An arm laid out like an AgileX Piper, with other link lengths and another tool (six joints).
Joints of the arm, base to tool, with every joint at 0 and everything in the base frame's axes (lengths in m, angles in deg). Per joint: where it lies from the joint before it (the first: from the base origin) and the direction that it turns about. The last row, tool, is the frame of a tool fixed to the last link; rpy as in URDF.
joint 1: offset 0 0 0.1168 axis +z
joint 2: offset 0 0 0 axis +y
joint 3: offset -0.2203 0 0.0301 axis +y
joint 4: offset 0.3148 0 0.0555 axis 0.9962 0 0.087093
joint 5: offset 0 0 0 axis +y
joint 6: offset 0.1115 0 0.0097 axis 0.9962 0 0.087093
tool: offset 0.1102 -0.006 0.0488 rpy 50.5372 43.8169 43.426
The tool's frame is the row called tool.
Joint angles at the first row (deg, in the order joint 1, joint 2, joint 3, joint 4, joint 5, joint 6):
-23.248, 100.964, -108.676, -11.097, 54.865, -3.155
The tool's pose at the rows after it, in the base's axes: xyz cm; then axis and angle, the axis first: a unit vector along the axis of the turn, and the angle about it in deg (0 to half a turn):
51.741, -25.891, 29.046, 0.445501, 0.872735, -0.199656, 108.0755
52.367, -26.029, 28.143, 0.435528, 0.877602, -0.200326, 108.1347
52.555, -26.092, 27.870, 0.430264, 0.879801, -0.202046, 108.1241
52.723, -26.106, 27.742, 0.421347, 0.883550, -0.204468, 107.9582
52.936, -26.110, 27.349, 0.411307, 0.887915, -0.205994, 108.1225
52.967, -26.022, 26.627, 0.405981, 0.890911, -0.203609, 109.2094
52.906, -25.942, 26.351, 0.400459, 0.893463, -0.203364, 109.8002
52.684, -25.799, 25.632, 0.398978, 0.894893, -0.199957, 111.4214
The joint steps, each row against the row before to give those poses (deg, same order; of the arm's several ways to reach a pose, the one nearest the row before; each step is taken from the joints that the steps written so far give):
0.001, 1.903, 0.002, 0.000, -1.171, -1.000
-0.001, 1.261, -0.005, 0.000, -1.149, -0.827
0.000, 0.393, 0.003, -0.128, -0.386, -0.411
0.001, 0.250, -0.002, -0.099, -0.395, -0.826
0.000, 0.478, -0.022, 0.000, -0.272, -0.952
-0.001, 0.481, -0.003, 0.331, 0.625, -0.639
0.001, 0.095, 0.002, 0.130, 0.502, -0.617
-0.001, 0.244, 0.003, 0.367, 1.385, -0.298

